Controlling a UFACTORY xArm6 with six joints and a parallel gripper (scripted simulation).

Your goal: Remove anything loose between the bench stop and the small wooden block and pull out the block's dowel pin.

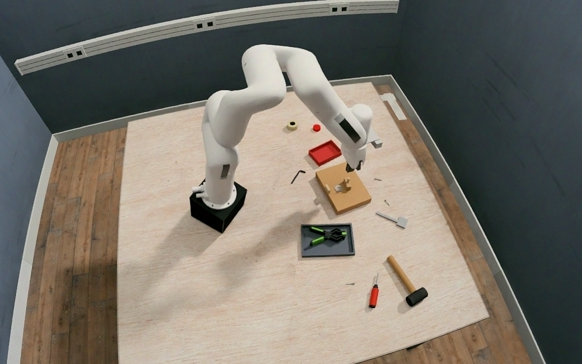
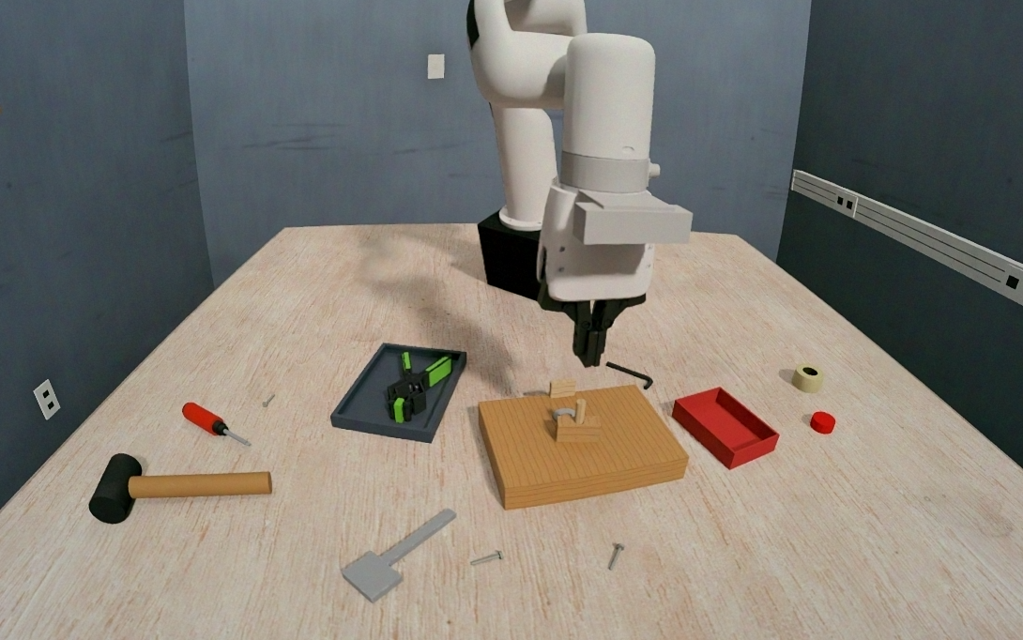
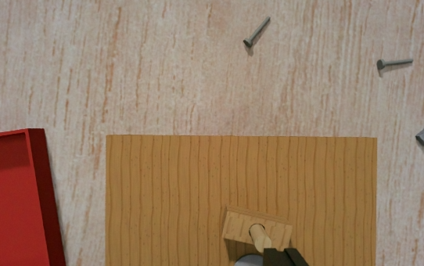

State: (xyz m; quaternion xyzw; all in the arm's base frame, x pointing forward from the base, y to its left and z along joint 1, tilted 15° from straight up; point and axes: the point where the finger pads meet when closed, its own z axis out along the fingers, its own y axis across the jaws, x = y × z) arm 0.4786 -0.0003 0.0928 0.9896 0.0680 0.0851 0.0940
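My gripper is now 9 cm above the dowel pin. The rest, counted from my hand: small wooden block (11 cm below); then red tray (20 cm to the left, 14 cm below, 2 cm behind); then washer (11 cm below, 4 cm behind, 1 cm to the right).
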